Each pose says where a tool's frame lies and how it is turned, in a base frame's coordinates. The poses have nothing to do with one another.
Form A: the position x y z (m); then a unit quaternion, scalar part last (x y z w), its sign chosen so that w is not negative.
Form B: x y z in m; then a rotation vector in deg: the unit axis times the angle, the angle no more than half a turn. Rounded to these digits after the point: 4 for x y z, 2 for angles.
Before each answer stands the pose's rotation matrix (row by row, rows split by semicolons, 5 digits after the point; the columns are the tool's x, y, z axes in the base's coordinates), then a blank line. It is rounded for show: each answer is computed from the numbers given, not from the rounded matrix.
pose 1, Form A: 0.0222 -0.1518 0.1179 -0.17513 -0.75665 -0.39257 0.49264
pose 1, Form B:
-0.45327 0.65182 -0.60801; -0.12177 0.63043 0.76663; 0.88302 0.42153 -0.20639

0.0222 -0.1518 0.1179 -24.34 -105.18 -54.57
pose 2, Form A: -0.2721 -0.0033 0.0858 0.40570 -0.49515 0.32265 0.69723
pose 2, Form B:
0.30145 -0.85169 -0.42867; 0.04816 0.46261 -0.88525; 0.95227 0.24621 0.18047

-0.2721 -0.0033 0.0858 51.84 -63.26 41.22
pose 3, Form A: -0.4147 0.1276 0.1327 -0.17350 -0.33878 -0.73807 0.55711
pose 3, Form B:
-0.31905 0.93994 -0.12137; -0.70482 -0.14971 0.69341; 0.63359 0.30677 0.71025

-0.4147 0.1276 0.1327 -23.46 -45.81 -99.80
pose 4, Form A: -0.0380 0.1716 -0.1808 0.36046 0.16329 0.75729 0.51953
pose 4, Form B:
-0.20031 -0.66915 0.71562; 0.90459 -0.40685 -0.12722; 0.37628 0.62186 0.68681

-0.0380 0.1716 -0.1808 49.53 22.44 104.05
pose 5, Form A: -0.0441 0.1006 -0.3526 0.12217 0.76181 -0.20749 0.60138
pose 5, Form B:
-0.24683 0.43571 0.86559; -0.06342 0.88404 -0.46308; -0.96698 -0.16920 -0.19057

-0.0441 0.1006 -0.3526 16.22 101.13 -27.54
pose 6, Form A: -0.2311 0.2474 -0.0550 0.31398 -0.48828 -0.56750 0.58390
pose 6, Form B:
-0.12095 0.35611 -0.92658; -0.96935 0.15872 0.18753; 0.21385 0.92087 0.32600

-0.2311 0.2474 -0.0550 41.98 -65.29 -75.88
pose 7, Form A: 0.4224 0.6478 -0.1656 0.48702 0.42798 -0.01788 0.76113
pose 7, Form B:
0.63302 0.44409 0.63408; 0.38965 0.52498 -0.75668; -0.66892 0.72607 0.15928

0.4224 0.6478 -0.1656 60.73 53.36 -2.23
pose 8, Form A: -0.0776 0.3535 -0.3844 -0.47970 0.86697 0.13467 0.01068
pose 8, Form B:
-0.53955 -0.83465 -0.11068; -0.82890 0.50350 0.24376; -0.14772 0.22326 -0.96350

-0.0776 0.3535 -0.3844 -85.76 155.00 24.08
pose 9, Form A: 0.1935 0.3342 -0.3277 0.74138 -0.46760 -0.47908 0.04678
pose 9, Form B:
0.10367 -0.64852 -0.75411; -0.73816 -0.55832 0.37867; -0.66661 0.51740 -0.53659

0.1935 0.3342 -0.3277 129.61 -81.75 -83.76
